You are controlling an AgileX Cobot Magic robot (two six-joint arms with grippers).
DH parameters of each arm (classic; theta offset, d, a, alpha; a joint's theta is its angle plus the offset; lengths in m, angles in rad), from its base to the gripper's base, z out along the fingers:
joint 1: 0 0.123 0 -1.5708
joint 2: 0.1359 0 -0.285 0
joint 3: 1.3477 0 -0.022 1.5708
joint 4: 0 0.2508 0 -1.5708
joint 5: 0 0 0.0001 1.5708
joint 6: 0 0.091 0 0
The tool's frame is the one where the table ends.
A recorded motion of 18 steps. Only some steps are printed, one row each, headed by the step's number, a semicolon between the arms.
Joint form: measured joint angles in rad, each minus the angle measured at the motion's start. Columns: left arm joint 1, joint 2, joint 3, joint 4, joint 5, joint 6; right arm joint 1, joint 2, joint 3, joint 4, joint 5, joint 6.
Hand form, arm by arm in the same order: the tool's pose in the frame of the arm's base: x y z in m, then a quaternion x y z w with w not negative. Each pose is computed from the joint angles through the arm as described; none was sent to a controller.
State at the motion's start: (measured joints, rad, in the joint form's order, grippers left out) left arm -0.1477 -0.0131 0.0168 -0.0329 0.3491 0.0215; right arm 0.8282 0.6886 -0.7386 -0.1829 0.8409 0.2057
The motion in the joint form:
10: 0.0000 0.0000 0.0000 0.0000 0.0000 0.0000; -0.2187 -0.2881 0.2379 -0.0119 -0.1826 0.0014
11: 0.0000 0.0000 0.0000 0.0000 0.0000 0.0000; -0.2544 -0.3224 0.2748 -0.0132 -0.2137 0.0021
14: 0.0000 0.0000 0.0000 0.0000 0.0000 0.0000; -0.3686 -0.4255 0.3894 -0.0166 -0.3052 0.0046
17: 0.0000 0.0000 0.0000 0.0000 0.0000 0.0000; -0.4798 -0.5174 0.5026 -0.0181 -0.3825 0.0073
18: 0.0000 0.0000 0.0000 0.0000 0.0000 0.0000; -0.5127 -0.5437 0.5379 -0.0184 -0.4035 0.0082
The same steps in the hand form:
10: 0.0523 -0.0088 0.1768 0.05829 0.79231 -0.05212 0.60509; 0.0703 0.0359 0.2966 -0.20336 0.82450 0.12308 0.51351
11: 0.0523 -0.0088 0.1768 0.05829 0.79231 -0.05212 0.60509; 0.0684 0.0318 0.2898 -0.18869 0.82032 0.11864 0.52668
14: 0.0523 -0.0088 0.1768 0.05829 0.79231 -0.05212 0.60509; 0.0628 0.0208 0.2672 -0.14308 0.80734 0.10036 0.56361
17: 0.0523 -0.0088 0.1768 0.05829 0.79231 -0.05212 0.60509; 0.0587 0.0127 0.2421 -0.10054 0.79769 0.07737 0.58958
18: 0.0523 -0.0088 0.1768 0.05829 0.79231 -0.05212 0.60509; 0.0577 0.0107 0.2338 -0.08826 0.79565 0.06974 0.59522

